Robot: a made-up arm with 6 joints.
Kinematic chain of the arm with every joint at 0, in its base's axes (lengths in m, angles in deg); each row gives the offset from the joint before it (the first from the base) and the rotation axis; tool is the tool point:
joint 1: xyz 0 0 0.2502 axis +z
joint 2: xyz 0 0 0 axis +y
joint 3: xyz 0 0 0.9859 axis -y
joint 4: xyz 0 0 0 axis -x
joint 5: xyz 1.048 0 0 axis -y
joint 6: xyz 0 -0.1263 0 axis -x
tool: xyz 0 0 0
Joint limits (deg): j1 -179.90..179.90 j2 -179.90..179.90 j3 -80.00..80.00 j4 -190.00..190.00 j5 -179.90..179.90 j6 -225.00..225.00
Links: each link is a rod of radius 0.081 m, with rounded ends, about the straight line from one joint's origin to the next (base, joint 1, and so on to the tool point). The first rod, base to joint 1, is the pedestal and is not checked.
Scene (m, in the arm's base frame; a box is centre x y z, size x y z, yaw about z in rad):
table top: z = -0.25
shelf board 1: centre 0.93 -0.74 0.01 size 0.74 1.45 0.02 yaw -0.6
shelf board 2: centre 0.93 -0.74 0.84 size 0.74 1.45 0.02 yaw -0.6
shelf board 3: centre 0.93 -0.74 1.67 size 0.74 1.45 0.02 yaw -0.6
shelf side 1: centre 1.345 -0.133 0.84 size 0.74 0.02 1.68 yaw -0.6
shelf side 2: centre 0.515 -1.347 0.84 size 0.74 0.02 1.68 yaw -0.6
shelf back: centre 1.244 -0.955 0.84 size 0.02 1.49 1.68 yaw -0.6
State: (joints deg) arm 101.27 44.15 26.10 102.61 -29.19 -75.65
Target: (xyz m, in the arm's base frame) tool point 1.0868 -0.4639 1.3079
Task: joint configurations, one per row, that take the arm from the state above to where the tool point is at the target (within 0.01 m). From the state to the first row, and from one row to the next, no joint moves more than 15 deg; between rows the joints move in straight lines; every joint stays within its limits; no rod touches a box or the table.
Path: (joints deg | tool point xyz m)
1: 87.06 35.38 19.90 101.23 -29.19 -75.65 | 0.0582 1.6130 0.8937
2: 72.84 26.61 13.69 99.85 -29.19 -75.65 | 0.4192 1.4309 1.0186
3: 58.63 17.84 7.49 98.47 -29.19 -75.65 | 0.6897 1.1670 1.1233
4: 44.42 9.07 1.29 97.09 -29.19 -75.65 | 0.8538 0.8585 1.2061
5: 30.20 0.30 -4.92 95.71 -29.19 -75.65 | 0.9100 0.5442 1.2659
6: 15.99 -8.48 -11.12 94.33 -29.19 -75.65 | 0.8696 0.2591 1.3029
7: 1.78 -17.25 -17.32 92.95 -29.19 -75.65 | 0.7552 0.0300 1.3166
8: -12.44 -26.02 -23.52 91.57 -29.19 -75.65 | 0.5954 -0.1278 1.3080
9: -15.97 -14.84 -14.01 90.81 -29.19 -75.65 | 0.7634 -0.2166 1.3447
10: -19.51 -3.65 -4.50 90.05 -29.19 -75.65 | 0.9304 -0.3295 1.3448
11: -23.04 7.53 5.02 89.29 -29.19 -75.65 | 1.0868 -0.4639 1.3079

